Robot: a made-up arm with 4 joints. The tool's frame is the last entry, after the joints. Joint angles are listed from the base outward. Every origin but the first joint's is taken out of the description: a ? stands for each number. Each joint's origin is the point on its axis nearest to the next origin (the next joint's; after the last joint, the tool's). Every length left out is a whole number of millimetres.
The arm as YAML. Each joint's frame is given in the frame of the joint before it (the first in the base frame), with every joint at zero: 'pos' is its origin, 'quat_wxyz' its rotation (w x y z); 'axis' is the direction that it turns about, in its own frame. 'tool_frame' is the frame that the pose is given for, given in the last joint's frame.
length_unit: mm
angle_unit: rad
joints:
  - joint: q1
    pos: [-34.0, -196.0, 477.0]
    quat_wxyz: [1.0, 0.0, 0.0, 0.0]
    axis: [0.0, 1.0, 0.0]
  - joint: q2
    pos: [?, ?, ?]
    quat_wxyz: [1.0, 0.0, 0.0, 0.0]
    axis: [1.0, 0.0, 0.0]
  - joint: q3
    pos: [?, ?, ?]
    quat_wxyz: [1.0, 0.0, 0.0, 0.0]
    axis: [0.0, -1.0, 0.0]
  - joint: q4
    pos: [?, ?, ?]
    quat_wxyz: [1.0, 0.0, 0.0, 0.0]
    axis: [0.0, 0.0, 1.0]
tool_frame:
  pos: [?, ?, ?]
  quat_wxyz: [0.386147, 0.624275, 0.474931, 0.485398]
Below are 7 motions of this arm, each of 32 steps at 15 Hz.
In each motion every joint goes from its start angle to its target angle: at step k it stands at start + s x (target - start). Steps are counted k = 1, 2, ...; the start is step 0. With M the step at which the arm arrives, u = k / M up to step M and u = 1 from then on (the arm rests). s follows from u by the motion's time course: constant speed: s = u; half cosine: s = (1 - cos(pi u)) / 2; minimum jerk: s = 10 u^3 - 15 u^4 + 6 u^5.
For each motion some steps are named. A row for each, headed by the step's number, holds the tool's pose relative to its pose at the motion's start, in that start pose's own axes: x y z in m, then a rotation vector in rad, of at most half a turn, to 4 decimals.
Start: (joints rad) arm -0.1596 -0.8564 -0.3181 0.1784
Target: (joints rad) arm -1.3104 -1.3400 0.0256 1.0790
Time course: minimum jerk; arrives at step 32
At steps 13, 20, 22, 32:
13: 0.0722 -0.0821 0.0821 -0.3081 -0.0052 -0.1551
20: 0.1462 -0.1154 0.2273 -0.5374 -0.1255 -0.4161
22: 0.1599 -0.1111 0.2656 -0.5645 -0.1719 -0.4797
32: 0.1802 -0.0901 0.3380 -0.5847 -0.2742 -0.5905

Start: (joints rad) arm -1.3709 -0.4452 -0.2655 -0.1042
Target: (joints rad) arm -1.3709 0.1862 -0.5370 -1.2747
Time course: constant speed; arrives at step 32
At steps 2, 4, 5, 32:
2: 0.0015 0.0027 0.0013 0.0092 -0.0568 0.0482
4: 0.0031 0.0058 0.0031 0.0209 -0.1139 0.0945
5: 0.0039 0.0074 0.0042 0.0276 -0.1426 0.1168
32: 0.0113 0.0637 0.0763 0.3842 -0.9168 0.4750

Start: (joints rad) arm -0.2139 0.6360 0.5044 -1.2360
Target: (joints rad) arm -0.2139 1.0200 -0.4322 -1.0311
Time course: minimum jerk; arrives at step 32
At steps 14, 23, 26, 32:
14: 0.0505 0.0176 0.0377 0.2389 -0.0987 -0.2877
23: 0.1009 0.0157 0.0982 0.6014 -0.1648 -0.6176
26: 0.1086 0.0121 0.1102 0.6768 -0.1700 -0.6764
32: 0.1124 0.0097 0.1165 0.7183 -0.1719 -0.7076

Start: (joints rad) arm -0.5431 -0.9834 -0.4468 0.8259
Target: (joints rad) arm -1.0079 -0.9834 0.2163 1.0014
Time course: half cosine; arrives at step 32
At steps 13, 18, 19, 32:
13: 0.0290 -0.0421 0.0287 -0.2726 -0.0503 -0.1904
18: 0.0457 -0.0708 0.0579 -0.4408 -0.1026 -0.3373
19: 0.0485 -0.0763 0.0645 -0.4719 -0.1147 -0.3675
32: 0.0648 -0.1136 0.1227 -0.6814 -0.2232 -0.6057

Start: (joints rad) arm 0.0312 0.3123 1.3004 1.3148
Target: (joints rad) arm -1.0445 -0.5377 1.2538 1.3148
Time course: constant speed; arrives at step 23
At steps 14, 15, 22, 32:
14: 0.1057 -0.2336 -0.0473 0.0109 0.3351 -0.7332
15: 0.1095 -0.2526 -0.0472 0.0206 0.3488 -0.7889
22: 0.1195 -0.3892 -0.0322 0.1201 0.3972 -1.1814
32: 0.1184 -0.4090 -0.0280 0.1387 0.3969 -1.2372

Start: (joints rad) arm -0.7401 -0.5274 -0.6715 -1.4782
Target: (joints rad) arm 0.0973 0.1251 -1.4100 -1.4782
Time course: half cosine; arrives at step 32
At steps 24, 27, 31, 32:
24: 0.0150 0.1428 0.0873 0.3018 0.1895 -1.3969
27: 0.0185 0.1526 0.0925 0.3296 0.2044 -1.5426
31: 0.0207 0.1587 0.0954 0.3478 0.2138 -1.6369
32: 0.0208 0.1590 0.0955 0.3486 0.2141 -1.6409

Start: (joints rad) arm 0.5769 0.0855 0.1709 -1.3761
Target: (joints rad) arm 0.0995 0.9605 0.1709 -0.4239
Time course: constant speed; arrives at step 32
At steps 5, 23, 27, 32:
5: -0.0246 -0.0001 0.0290 0.1496 0.1241 0.0708
23: -0.1071 -0.0608 0.1687 0.5892 0.6798 0.4319
27: -0.1181 -0.0885 0.2038 0.6616 0.8205 0.5324
32: -0.1252 -0.1297 0.2474 0.7376 1.0019 0.6675

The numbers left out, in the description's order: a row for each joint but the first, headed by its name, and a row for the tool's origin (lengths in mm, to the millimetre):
q2: -317.0 0.0 -125.0
q3: 0.0 30.0 10.0
q4: 12.0 0.0 149.0
tool: -103.0 -17.0 0.0

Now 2 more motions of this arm.
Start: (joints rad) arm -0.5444 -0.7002 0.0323 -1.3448
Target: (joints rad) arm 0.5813 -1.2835 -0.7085 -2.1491
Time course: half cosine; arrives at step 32
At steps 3, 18, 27, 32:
3: 0.0030 0.0053 0.0018 -0.0074 -0.0080 -0.0348
18: 0.0614 0.0707 0.0660 -0.4932 -0.0597 -0.8180
27: 0.0649 0.0844 0.1357 -0.9688 0.1035 -1.0453
32: 0.0653 0.0876 0.1512 -1.0556 0.1475 -1.0586

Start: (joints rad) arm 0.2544 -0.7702 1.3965 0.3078
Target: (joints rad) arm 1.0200 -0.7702 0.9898 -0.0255
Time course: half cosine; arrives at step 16
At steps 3, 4, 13, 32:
3: -0.0199 0.0241 0.0142 0.0627 -0.0202 0.0669
4: -0.0354 0.0409 0.0256 0.1103 -0.0348 0.1147
13: -0.2584 0.1528 0.2161 0.7807 -0.1653 0.5861
32: -0.2835 0.1529 0.2408 0.8619 -0.1714 0.6229

